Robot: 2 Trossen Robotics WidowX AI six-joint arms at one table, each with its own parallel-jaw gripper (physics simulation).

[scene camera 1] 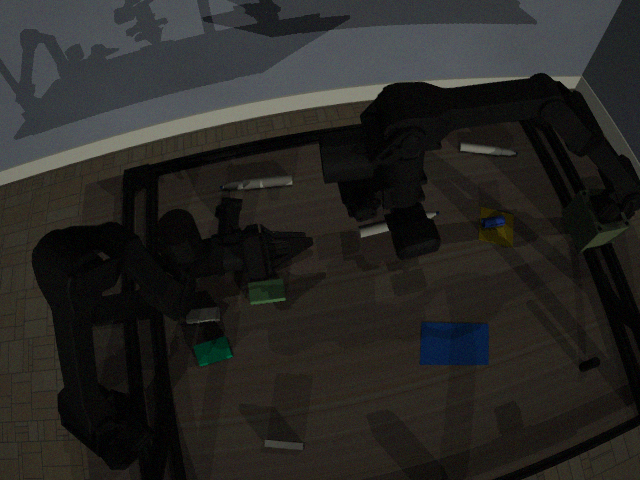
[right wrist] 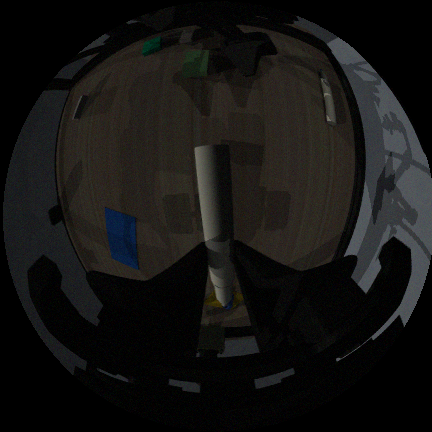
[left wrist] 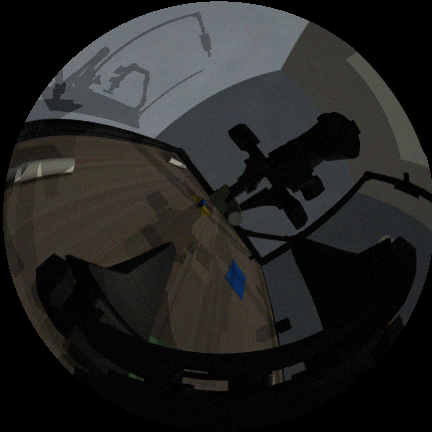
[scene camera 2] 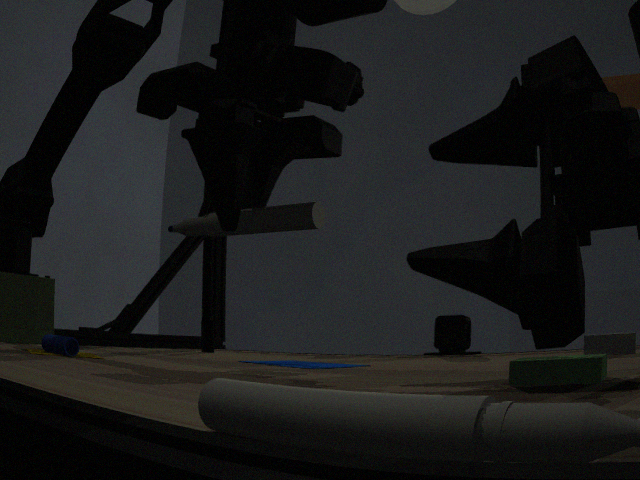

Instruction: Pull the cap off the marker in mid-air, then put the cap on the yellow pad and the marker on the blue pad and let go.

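Frame: origin at the left arm's base, x ahead, y left, z up, level; millimetres.
Where they show: left gripper, fingertip midpoint: (scene camera 1: 309,238) (right wrist: 219,51) (left wrist: 234,245) (scene camera 2: 421,202); right gripper, fingertip midpoint: (scene camera 1: 398,224) (right wrist: 219,246) (left wrist: 228,206) (scene camera 2: 238,232); left arm's base, origin of the base link: (scene camera 1: 111,429); right arm's base, origin of the base link: (scene camera 1: 605,208) (right wrist: 208,350) (scene camera 2: 11,275).
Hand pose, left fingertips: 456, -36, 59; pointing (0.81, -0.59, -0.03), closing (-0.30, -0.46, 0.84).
Things, the pixels of their top centre, and the offset from my left fingertips, as dx, dy, dz.
- uncapped white marker, middle of its top: (right wrist: 220,264) (scene camera 2: 236,210) (scene camera 1: 401,219) (left wrist: 236,200) +114, -89, +10
- blue cap, middle of its top: (scene camera 2: 60,335) (scene camera 1: 494,219) (left wrist: 203,201) +297, -209, -94
- yellow pad, middle of its top: (scene camera 2: 62,353) (scene camera 1: 496,226) (right wrist: 224,299) (left wrist: 201,205) +299, -220, -112
- blue pad, middle of its top: (scene camera 2: 301,364) (scene camera 1: 455,343) (right wrist: 120,241) (left wrist: 237,277) +52, -284, -112
- green block, middle of its top: (scene camera 2: 560,357) (left wrist: 154,364) (right wrist: 195,59) (scene camera 1: 266,290) -85, +25, -97
- grey block, middle of its top: (scene camera 1: 201,314) -194, +78, -100
- teal block, middle of its top: (scene camera 1: 212,350) -227, +19, -97
- white strip, middle of its top: (scene camera 2: 609,334) (scene camera 1: 283,445) (right wrist: 76,106) -264, -177, -90
The uncapped white marker (scene camera 1: 373,229) (scene camera 2: 279,219) (right wrist: 216,195) is held level in mid-air, with its dark tip showing. My right gripper (scene camera 2: 219,222) (right wrist: 219,246) is shut on it near the tip end. My left gripper (scene camera 1: 310,241) (scene camera 2: 420,204) (left wrist: 234,245) is open and empty, fingers wide apart, a gap away from the marker's blunt end. The blue cap (scene camera 1: 493,222) (scene camera 2: 60,344) (left wrist: 202,203) lies on its side on the yellow pad (scene camera 1: 504,238) (left wrist: 207,211). The blue pad (scene camera 1: 453,345) (scene camera 2: 305,364) (left wrist: 235,280) (right wrist: 121,237) lies flat with no marker on it.
Two other pale markers (scene camera 1: 266,182) (scene camera 1: 485,149) lie near the table's far edge. A green block (scene camera 1: 266,291) (scene camera 2: 558,370) lies below my left gripper in scene camera 1, near a grey block (scene camera 1: 203,315) and a teal block (scene camera 1: 212,351). A white strip (scene camera 1: 283,444) lies at the bottom.
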